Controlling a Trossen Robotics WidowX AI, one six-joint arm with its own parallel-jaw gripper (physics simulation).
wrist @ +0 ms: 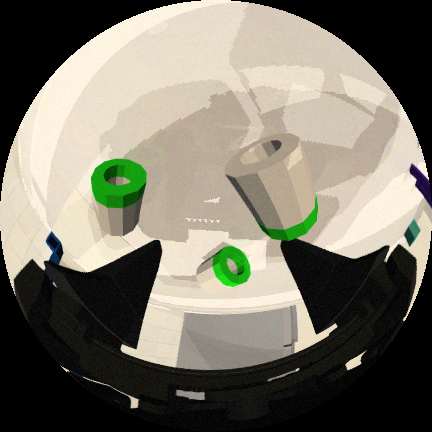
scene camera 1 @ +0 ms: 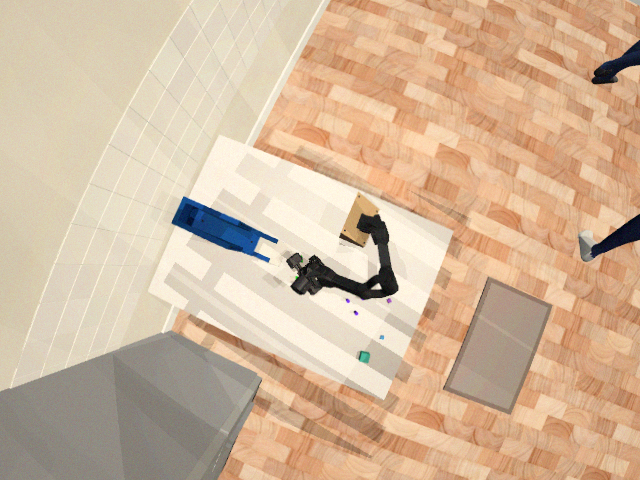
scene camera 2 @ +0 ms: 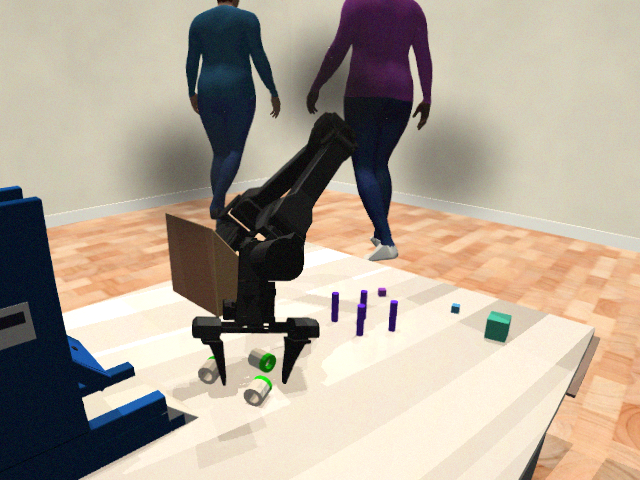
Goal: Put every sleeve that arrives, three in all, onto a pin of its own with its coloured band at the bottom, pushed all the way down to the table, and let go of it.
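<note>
Three grey sleeves with green bands lie on their sides on the table. One is nearest scene camera 2, band pointing away from it. Another lies to the left, band also pointing away. The third lies behind, band toward scene camera 2 and right. My gripper points down, open and empty, low over the sleeves. In the wrist view the first sleeve shows between the fingers. Several bare purple pins, such as one pin, stand upright to the right.
A blue chute stands at the left. A brown box stands behind the arm. A teal block, a small blue cube and a small purple cube lie beyond or near the pins.
</note>
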